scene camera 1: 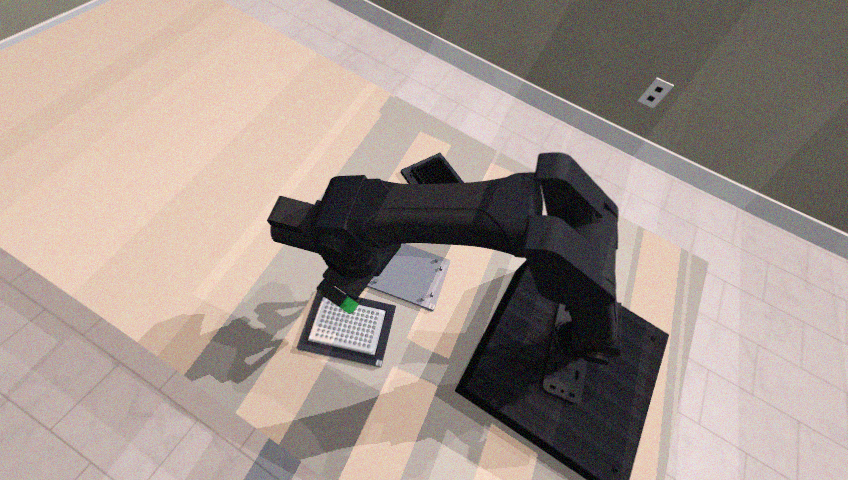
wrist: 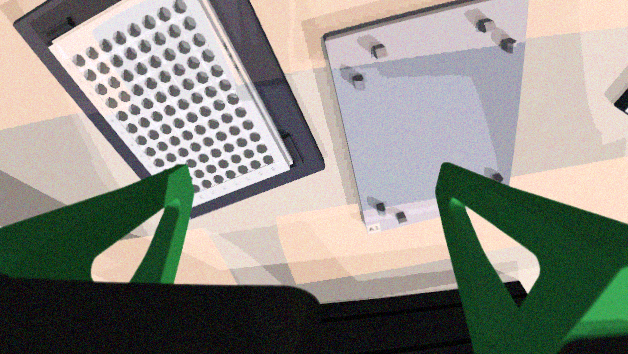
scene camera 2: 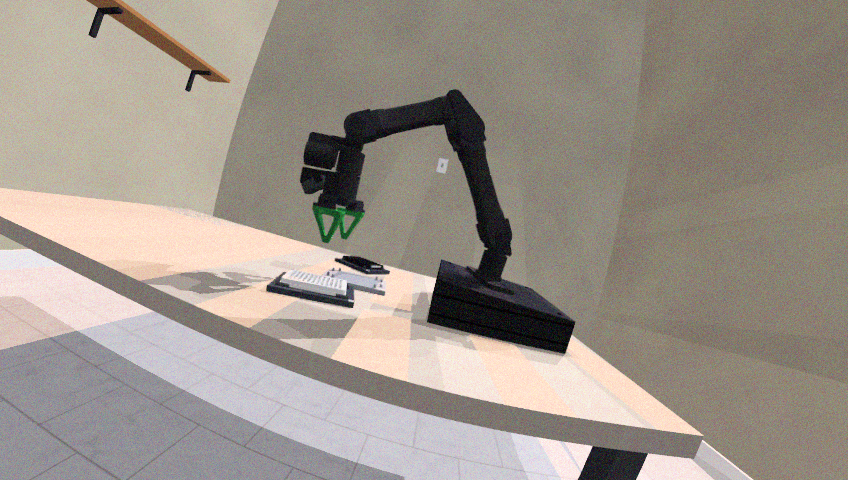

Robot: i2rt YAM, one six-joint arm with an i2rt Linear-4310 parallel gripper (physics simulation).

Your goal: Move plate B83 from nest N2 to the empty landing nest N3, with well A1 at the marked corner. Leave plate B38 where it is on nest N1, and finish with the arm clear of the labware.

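Observation:
White plate B38 sits on dark nest N1. Beside it is empty grey nest N3, with dark posts and an A1 tag at its lower-left corner in the wrist view. Black plate B83 sits on dark nest N2 behind N3, partly hidden by the arm in scene camera 1. My gripper is open, with its green fingers wide and empty, well above the labware. In the wrist view its tips overlap B38's lower corner and N3's lower right.
The arm's black base block stands on the table to the right of the nests. The arm reaches over N3 and N2. A wooden shelf is high on the wall at the left.

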